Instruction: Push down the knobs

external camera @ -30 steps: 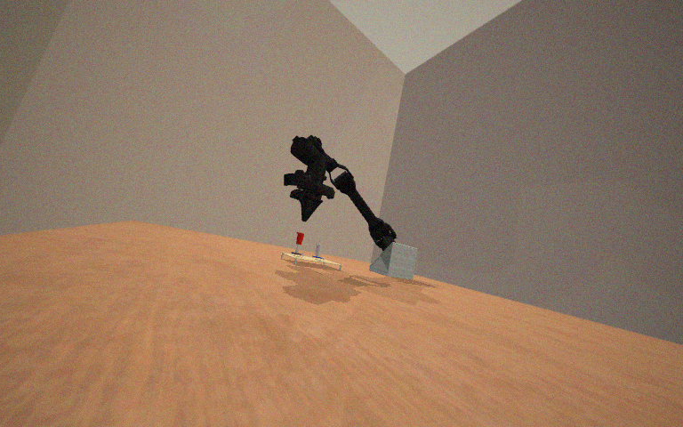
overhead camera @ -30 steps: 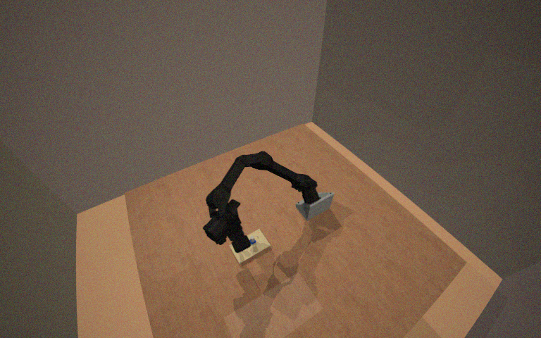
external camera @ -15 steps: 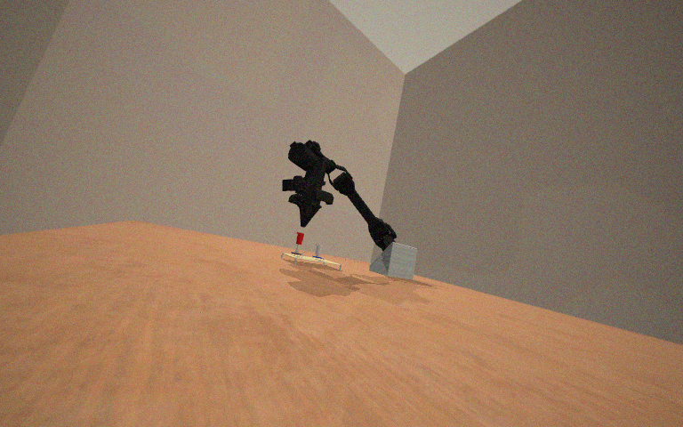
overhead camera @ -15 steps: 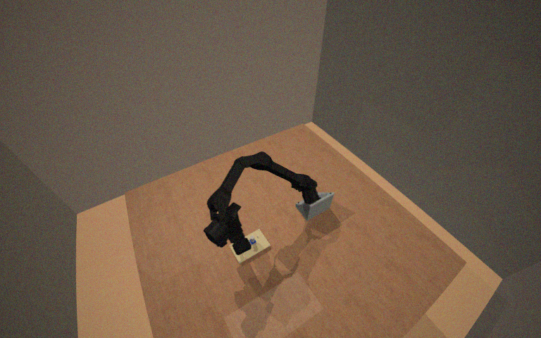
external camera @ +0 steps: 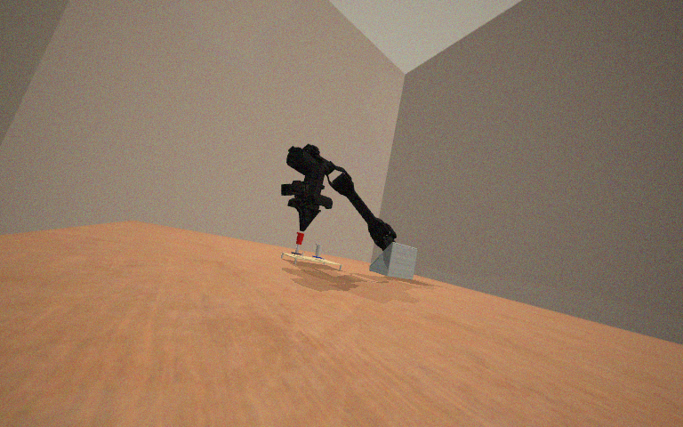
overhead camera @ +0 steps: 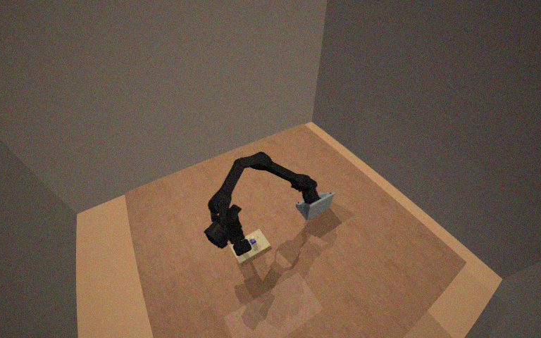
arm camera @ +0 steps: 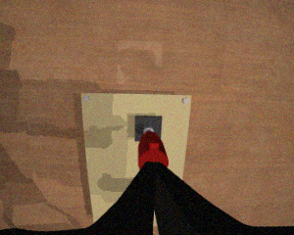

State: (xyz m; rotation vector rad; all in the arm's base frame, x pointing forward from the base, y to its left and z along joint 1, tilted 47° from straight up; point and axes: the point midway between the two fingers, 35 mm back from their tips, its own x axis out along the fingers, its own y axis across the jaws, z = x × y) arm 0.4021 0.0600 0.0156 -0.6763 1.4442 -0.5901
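The red knob lies 2 cm below my gripper tip. Round my gripper tip: grey knob 7 cm behind, 4 cm below.
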